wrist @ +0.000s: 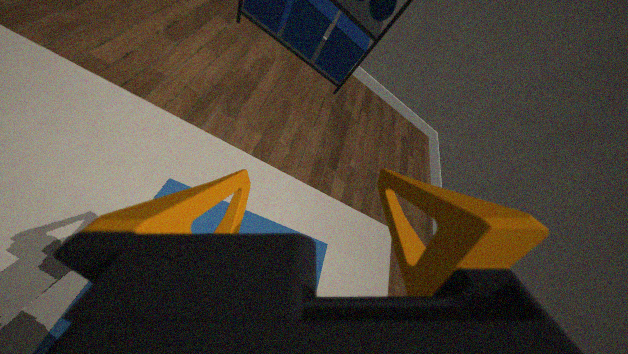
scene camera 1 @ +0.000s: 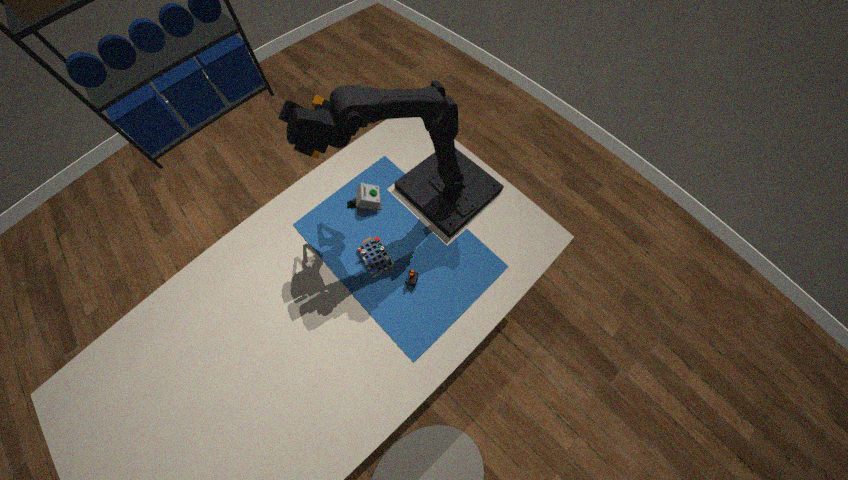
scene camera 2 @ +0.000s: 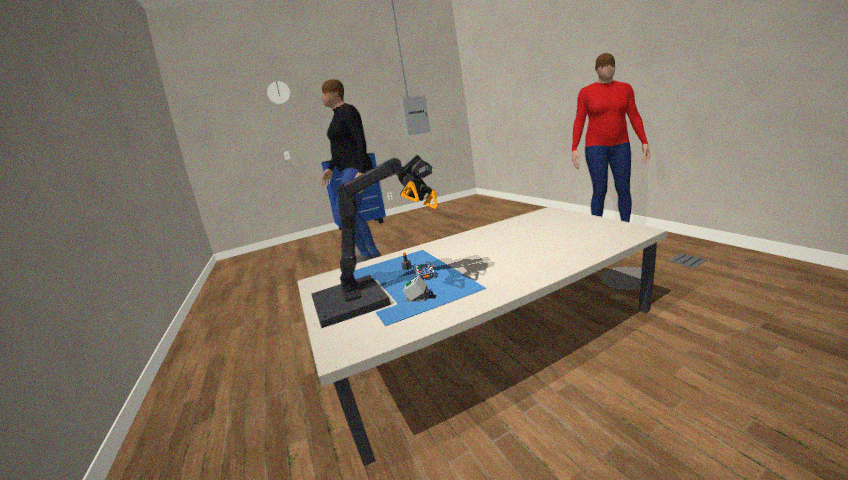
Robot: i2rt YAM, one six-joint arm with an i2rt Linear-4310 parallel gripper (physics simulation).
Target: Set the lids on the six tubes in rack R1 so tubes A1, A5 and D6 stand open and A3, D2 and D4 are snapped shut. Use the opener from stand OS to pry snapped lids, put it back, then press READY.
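Frame: origin at the arm's base, x ahead, y left, z up, level; metres.
Seen in the pictures: gripper, fingertip midpoint: [wrist: 313, 176] [scene camera 2: 427, 204]; arm's base, link origin: [scene camera 1: 452, 193] [scene camera 2: 350, 290].
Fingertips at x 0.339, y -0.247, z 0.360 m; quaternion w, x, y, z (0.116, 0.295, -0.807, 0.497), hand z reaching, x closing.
Observation:
Offsets run from my fingertips to a thing's top centre. "spot": to the spot under its first point. Level surfaces: height alone.
My gripper [scene camera 2: 423, 199] [wrist: 313, 176] is open with its orange fingers wide apart and no object between them; it hangs high above the table, well away from the rack. The small rack R1 {0.020 m ahead, 0.272 m left, 0.335 m down} [scene camera 1: 374, 256] [scene camera 2: 425, 271] stands on the blue mat, with tiny red, white and green parts on it. The lids are too small to tell which are open or shut. The opener {0.032 m back, 0.411 m left, 0.309 m down} [scene camera 1: 411, 274] [scene camera 2: 405, 256], with an orange top, stands upright in its dark stand OS {0.032 m back, 0.411 m left, 0.354 m down} [scene camera 1: 411, 281] [scene camera 2: 406, 264] beside the rack. A grey box with the green READY button {spot: 0.103 m back, 0.090 m left, 0.323 m down} [scene camera 1: 373, 192] stands on the rack's other side.
The blue mat {0.394 m down} [scene camera 1: 416, 333] [scene camera 2: 392, 317] lies on the white table {0.396 m down} [scene camera 1: 196, 356] [scene camera 2: 535, 237] in front of the black arm base [scene camera 1: 476, 178] [scene camera 2: 333, 306]. A small black part {spot: 0.025 m back, 0.047 m left, 0.383 m down} [scene camera 1: 351, 204] sits beside the button box. Two people stand beyond the table in scene camera 2.

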